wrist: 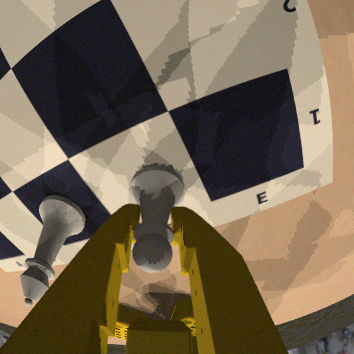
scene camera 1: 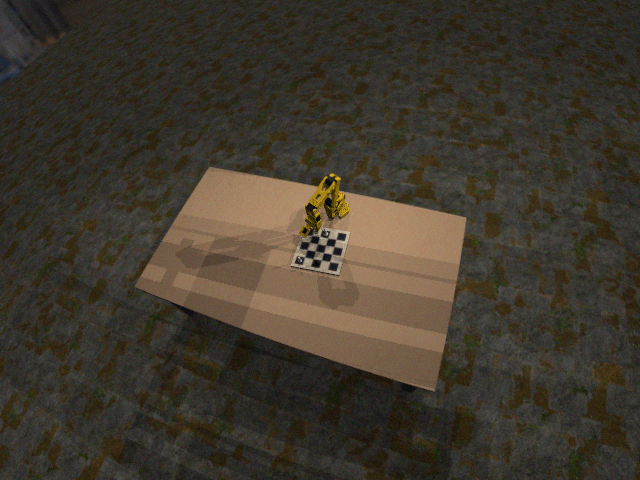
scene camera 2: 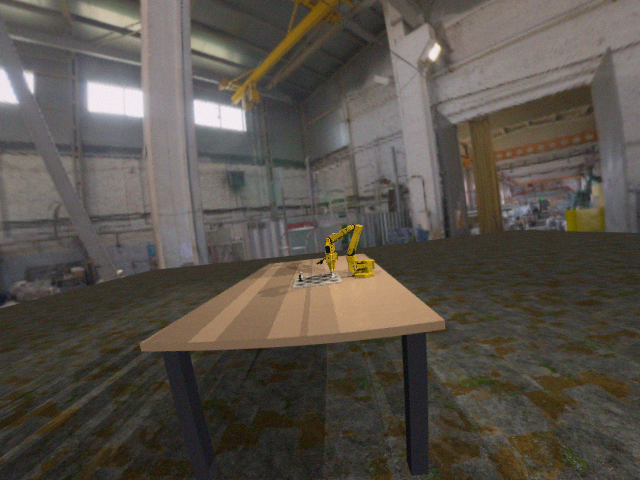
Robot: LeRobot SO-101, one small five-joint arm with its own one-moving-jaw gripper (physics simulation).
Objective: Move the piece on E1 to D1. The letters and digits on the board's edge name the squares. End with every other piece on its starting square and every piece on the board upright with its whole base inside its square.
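Places are measured from the arm's base along level axes (x ahead, y left, z up), in millimetres.
Pixels of known places: hand, its tool point: [wrist: 138, 218] [scene camera 1: 317, 230] [scene camera 2: 332, 272]; arm's base, origin of its link: [wrist: 159, 312] [scene camera 1: 336, 212] [scene camera 2: 359, 275].
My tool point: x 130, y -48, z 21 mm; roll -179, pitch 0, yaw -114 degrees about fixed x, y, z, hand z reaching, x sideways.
Note:
For each thing: its middle in the pictures, then the offset to it from my tool point. "*": a spot on its surface instead. Level surfaces: height alone.
- grey pawn, middle of its body: [wrist: 154, 222] 1 mm back, 5 mm right, 2 mm up
- board, middle of its body: [scene camera 1: 321, 248] [scene camera 2: 316, 279] 76 mm ahead, 44 mm left, 18 mm down
- dark E1 square, a spot on its surface: [wrist: 240, 140] * 7 mm ahead, 36 mm right, 15 mm down
- light grey piece with a pointed top, middle of its body: [wrist: 44, 254] [scene camera 1: 325, 231] 2 mm back, 40 mm left, 7 mm up
- wooden table, height of its surface: 21 mm down
A grey pawn [wrist: 152, 252] is between the jaws of my gripper [wrist: 156, 214] [scene camera 1: 315, 230] [scene camera 2: 332, 271]. My gripper is shut on it, with a jaw pressing each side. In the wrist view the pawn looks upright and its round base shows over the light D1 square. Whether the base touches the board [wrist: 322, 150] [scene camera 1: 315, 270] cannot be told. The dark E1 square [wrist: 240, 140] beside it bears no piece. A light grey piece with a pointed top [wrist: 62, 215] [scene camera 1: 325, 234] stands on dark C1, left of my left jaw in the wrist view.
Another piece [scene camera 1: 299, 259] [scene camera 2: 300, 277] stands at the board's far corner, on E5, away from the arm base [scene camera 1: 341, 206] [scene camera 2: 364, 267]. The board lies on a wooden table [scene camera 1: 392, 310] [scene camera 2: 382, 304], crossed by shadows.

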